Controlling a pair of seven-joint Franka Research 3 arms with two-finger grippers.
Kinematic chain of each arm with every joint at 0, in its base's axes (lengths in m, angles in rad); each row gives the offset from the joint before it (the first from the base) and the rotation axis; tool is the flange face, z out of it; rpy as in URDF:
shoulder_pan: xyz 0 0 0.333 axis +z
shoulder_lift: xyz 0 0 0 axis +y
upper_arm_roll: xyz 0 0 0.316 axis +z
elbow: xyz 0.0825 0 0 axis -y
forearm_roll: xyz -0.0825 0 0.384 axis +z
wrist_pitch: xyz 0 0 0 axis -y
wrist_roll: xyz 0.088 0 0 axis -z
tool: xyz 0 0 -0.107 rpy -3.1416 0 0
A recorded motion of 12 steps. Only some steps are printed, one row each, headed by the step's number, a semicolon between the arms.
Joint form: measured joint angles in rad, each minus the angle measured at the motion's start. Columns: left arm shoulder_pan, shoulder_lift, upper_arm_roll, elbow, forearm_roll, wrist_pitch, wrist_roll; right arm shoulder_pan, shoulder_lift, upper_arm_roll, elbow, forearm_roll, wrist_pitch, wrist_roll.
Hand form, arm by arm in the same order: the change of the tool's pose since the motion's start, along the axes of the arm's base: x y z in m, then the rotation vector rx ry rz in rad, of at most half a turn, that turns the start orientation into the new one. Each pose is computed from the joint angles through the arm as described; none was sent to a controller.
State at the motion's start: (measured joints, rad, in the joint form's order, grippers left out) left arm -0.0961 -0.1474 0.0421 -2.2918 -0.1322 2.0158 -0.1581; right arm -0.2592 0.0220 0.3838 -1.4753 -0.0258 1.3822 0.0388
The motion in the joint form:
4: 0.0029 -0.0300 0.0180 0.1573 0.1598 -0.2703 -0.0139; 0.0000 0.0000 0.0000 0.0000 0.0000 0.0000 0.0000
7: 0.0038 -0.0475 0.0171 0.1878 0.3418 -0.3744 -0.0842; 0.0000 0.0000 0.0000 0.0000 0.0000 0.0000 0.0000
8: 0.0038 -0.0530 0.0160 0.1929 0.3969 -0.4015 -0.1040; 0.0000 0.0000 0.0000 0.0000 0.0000 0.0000 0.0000
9: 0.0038 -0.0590 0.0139 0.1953 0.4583 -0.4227 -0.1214; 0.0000 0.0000 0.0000 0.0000 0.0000 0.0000 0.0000
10: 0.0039 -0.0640 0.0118 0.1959 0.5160 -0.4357 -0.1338; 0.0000 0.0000 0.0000 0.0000 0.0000 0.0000 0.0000
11: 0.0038 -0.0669 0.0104 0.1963 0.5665 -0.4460 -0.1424; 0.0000 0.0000 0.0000 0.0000 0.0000 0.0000 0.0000
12: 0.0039 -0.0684 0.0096 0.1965 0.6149 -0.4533 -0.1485; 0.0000 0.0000 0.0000 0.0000 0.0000 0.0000 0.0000
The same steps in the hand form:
4: 0.0005 0.0209 0.0655 0.1354 0.0776 -0.0523; 0.0000 0.0000 0.0000 0.0000 0.0000 0.0000
7: -0.0080 0.0399 0.0830 0.3252 0.1245 -0.0333; 0.0000 0.0000 0.0000 0.0000 0.0000 0.0000
8: -0.0108 0.0456 0.0875 0.3843 0.1356 -0.0259; 0.0000 0.0000 0.0000 0.0000 0.0000 0.0000
9: -0.0131 0.0514 0.0920 0.4494 0.1411 -0.0223; 0.0000 0.0000 0.0000 0.0000 0.0000 0.0000
10: -0.0146 0.0567 0.0959 0.5095 0.1409 -0.0226; 0.0000 0.0000 0.0000 0.0000 0.0000 0.0000
11: -0.0154 0.0613 0.0990 0.5617 0.1410 -0.0247; 0.0000 0.0000 0.0000 0.0000 0.0000 0.0000
12: -0.0156 0.0660 0.1016 0.6110 0.1399 -0.0283; 0.0000 0.0000 0.0000 0.0000 0.0000 0.0000

